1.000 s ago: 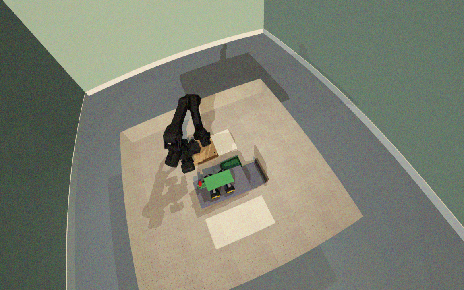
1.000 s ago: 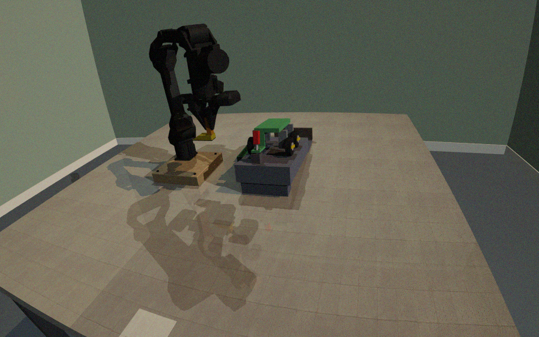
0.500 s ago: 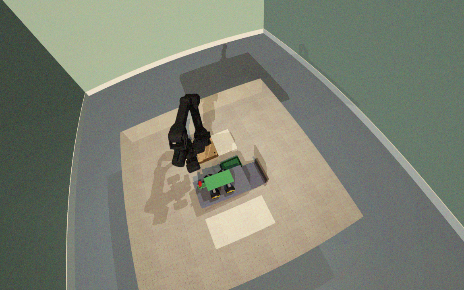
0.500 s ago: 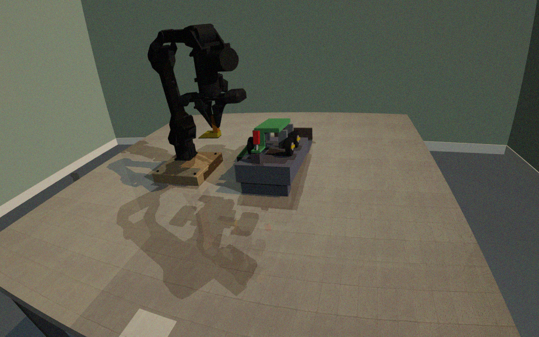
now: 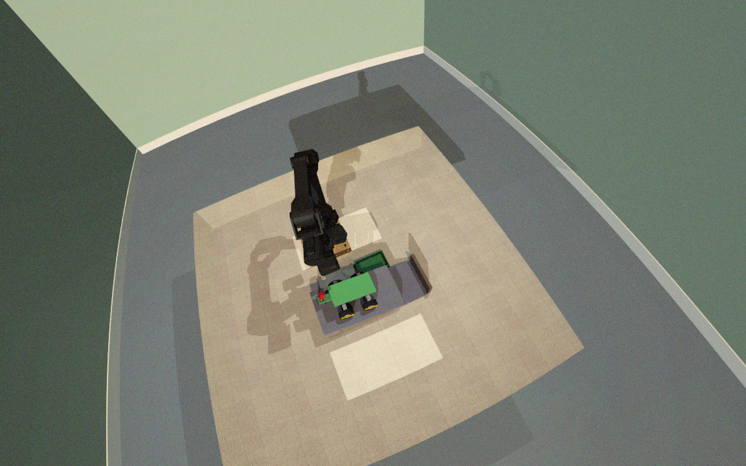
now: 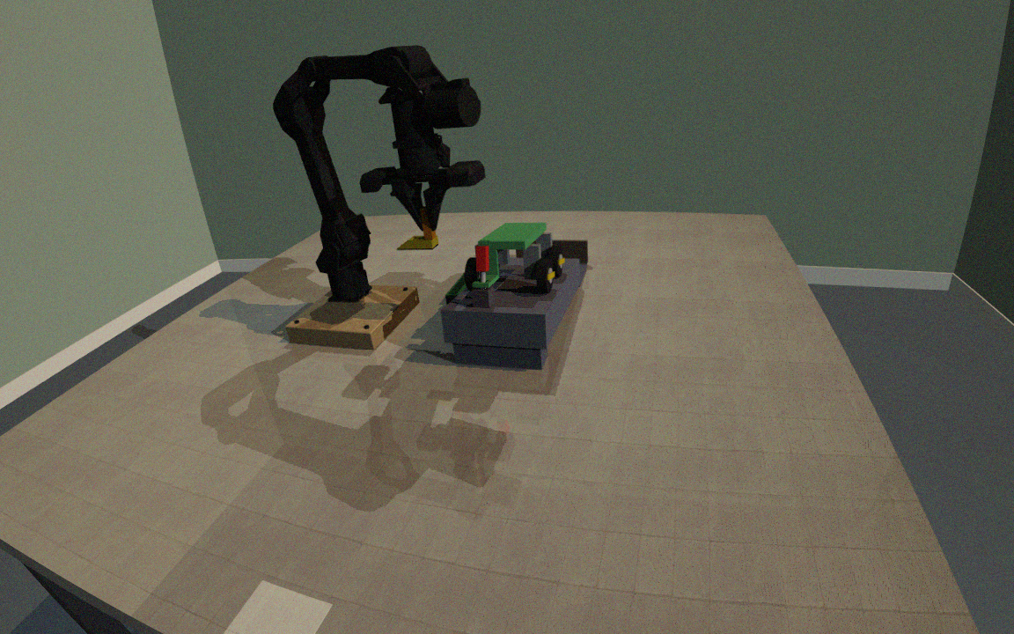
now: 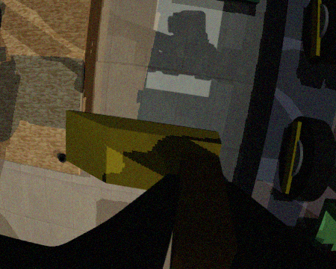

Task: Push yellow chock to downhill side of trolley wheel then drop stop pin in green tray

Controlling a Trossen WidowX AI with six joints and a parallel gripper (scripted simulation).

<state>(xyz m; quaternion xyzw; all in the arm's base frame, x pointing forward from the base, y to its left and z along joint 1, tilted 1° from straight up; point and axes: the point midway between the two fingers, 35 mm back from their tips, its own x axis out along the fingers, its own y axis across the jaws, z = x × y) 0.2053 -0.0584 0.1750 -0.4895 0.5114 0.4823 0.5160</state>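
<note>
Now: the red-headed stop pin 100 mm ahead of my gripper tip, 70 mm to the right of it and 40 mm below it. From my gripper tip the other things lie so: yellow chock (20 mm behind, 10 mm below); then grey ramp (130 mm ahead, 30 mm to the left, 130 mm below); then trolley (130 mm ahead, 20 mm to the left, 60 mm below).
</note>
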